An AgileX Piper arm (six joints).
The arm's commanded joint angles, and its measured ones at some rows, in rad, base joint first. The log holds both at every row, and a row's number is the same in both.
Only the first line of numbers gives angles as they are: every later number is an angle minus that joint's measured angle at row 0.
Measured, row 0:
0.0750, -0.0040, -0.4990, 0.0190, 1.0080, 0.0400
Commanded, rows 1 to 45:
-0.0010, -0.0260, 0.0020, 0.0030, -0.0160, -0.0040
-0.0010, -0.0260, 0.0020, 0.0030, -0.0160, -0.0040
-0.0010, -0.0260, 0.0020, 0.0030, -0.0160, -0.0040
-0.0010, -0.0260, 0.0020, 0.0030, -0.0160, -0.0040
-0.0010, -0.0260, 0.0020, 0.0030, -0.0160, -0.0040
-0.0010, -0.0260, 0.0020, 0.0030, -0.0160, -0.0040
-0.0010, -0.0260, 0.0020, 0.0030, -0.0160, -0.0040
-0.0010, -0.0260, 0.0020, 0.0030, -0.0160, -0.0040
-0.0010, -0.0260, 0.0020, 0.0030, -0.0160, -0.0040
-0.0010, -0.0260, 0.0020, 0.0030, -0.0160, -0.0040
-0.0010, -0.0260, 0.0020, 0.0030, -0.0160, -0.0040
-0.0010, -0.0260, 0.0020, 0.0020, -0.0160, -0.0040
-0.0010, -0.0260, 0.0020, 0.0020, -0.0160, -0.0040
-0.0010, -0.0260, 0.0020, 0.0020, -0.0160, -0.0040
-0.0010, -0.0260, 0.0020, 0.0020, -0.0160, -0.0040
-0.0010, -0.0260, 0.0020, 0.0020, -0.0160, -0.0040
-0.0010, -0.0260, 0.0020, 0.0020, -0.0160, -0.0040
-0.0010, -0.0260, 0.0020, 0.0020, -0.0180, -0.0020
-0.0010, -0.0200, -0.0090, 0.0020, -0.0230, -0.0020
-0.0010, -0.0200, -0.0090, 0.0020, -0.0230, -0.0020
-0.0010, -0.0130, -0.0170, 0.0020, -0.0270, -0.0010
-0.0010, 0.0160, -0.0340, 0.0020, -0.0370, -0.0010
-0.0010, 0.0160, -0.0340, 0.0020, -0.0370, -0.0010
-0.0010, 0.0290, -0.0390, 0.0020, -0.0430, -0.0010
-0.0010, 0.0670, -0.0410, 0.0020, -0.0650, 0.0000
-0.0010, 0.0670, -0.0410, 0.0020, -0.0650, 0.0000
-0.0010, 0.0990, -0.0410, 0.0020, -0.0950, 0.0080
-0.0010, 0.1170, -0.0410, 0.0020, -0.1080, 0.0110
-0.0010, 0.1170, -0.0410, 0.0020, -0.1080, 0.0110
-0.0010, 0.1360, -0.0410, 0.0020, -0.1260, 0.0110
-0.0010, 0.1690, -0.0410, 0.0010, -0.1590, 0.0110
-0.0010, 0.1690, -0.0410, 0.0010, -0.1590, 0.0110
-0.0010, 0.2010, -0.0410, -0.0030, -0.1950, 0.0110
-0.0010, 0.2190, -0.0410, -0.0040, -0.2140, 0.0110
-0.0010, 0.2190, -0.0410, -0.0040, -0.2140, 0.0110
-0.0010, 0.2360, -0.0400, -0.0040, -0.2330, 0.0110
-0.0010, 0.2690, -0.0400, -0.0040, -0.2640, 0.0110
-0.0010, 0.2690, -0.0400, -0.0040, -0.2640, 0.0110
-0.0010, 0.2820, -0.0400, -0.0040, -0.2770, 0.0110
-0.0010, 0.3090, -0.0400, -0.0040, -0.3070, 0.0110
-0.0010, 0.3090, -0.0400, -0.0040, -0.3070, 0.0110
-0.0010, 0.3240, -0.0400, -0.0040, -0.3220, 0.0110
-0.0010, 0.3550, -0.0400, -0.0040, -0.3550, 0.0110
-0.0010, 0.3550, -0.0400, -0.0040, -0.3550, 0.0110
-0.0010, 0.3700, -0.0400, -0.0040, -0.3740, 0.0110
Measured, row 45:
0.0000, 0.3370, -0.0320, 0.0000, -0.3140, 0.0080
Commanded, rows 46 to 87:
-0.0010, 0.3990, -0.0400, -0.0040, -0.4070, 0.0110
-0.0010, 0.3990, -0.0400, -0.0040, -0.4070, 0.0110
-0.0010, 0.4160, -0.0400, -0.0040, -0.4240, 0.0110
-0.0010, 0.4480, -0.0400, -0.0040, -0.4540, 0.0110
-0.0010, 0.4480, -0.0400, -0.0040, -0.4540, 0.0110
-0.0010, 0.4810, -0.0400, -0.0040, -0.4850, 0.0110
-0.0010, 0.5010, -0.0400, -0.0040, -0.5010, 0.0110
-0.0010, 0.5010, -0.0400, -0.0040, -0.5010, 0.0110
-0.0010, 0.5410, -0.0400, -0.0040, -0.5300, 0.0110
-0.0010, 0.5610, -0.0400, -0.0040, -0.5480, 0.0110
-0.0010, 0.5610, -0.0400, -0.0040, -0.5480, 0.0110
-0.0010, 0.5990, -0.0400, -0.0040, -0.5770, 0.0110
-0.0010, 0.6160, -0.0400, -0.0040, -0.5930, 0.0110
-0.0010, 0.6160, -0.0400, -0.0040, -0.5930, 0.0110
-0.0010, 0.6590, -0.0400, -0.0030, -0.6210, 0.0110
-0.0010, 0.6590, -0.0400, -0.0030, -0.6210, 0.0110
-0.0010, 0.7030, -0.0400, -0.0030, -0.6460, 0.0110
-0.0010, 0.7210, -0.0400, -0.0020, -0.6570, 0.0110
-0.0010, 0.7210, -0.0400, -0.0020, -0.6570, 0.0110
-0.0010, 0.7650, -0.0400, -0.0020, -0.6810, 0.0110
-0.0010, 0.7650, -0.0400, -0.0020, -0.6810, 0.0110
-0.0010, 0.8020, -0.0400, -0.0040, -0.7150, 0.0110
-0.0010, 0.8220, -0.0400, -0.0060, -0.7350, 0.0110
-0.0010, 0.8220, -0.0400, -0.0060, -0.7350, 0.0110
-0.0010, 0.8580, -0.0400, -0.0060, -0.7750, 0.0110
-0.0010, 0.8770, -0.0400, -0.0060, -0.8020, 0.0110
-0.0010, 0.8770, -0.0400, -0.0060, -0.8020, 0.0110
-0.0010, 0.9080, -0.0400, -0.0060, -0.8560, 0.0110
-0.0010, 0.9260, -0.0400, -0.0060, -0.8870, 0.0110
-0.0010, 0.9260, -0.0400, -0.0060, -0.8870, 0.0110
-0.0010, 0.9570, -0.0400, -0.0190, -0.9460, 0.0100
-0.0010, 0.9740, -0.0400, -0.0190, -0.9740, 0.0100
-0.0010, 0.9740, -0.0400, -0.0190, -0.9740, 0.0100
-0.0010, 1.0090, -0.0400, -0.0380, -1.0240, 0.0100
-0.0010, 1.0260, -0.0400, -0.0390, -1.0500, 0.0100
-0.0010, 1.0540, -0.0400, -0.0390, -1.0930, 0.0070
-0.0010, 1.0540, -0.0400, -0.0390, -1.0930, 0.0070
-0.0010, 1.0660, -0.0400, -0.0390, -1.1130, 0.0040
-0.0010, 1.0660, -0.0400, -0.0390, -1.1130, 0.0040
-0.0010, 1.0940, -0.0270, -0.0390, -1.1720, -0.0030
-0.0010, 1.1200, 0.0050, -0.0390, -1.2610, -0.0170
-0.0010, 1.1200, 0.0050, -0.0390, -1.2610, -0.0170
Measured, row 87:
0.0000, 1.0930, -0.0250, -0.0330, -1.1420, 0.0050
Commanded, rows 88 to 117:
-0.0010, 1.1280, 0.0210, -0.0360, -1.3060, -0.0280
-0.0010, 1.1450, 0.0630, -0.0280, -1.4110, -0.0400
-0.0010, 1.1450, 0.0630, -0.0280, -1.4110, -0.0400
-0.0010, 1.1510, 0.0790, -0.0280, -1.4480, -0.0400
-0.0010, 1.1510, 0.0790, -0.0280, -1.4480, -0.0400
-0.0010, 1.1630, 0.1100, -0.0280, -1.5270, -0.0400
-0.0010, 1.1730, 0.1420, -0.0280, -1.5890, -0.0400
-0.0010, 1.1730, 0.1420, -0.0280, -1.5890, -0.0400
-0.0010, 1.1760, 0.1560, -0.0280, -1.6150, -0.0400
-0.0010, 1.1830, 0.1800, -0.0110, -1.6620, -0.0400
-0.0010, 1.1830, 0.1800, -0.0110, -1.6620, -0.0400
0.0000, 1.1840, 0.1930, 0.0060, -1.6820, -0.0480
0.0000, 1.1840, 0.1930, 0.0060, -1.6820, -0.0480
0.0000, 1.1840, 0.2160, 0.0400, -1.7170, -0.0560
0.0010, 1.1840, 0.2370, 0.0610, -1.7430, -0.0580
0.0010, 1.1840, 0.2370, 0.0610, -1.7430, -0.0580
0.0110, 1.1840, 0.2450, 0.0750, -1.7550, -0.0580
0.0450, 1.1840, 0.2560, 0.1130, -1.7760, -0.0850
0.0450, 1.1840, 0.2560, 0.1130, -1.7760, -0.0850
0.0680, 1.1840, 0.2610, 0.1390, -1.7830, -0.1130
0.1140, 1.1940, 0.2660, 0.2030, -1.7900, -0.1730
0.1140, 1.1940, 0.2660, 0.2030, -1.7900, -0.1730
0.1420, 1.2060, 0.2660, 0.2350, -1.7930, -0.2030
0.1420, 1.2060, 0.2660, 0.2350, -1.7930, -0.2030
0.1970, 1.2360, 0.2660, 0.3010, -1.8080, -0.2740
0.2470, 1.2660, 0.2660, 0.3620, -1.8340, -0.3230
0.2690, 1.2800, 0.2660, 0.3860, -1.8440, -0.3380
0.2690, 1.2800, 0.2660, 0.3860, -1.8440, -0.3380
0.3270, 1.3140, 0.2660, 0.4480, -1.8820, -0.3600
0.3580, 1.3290, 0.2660, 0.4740, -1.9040, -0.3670
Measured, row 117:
0.2920, 1.2970, 0.2660, 0.3870, -1.8390, -0.3210
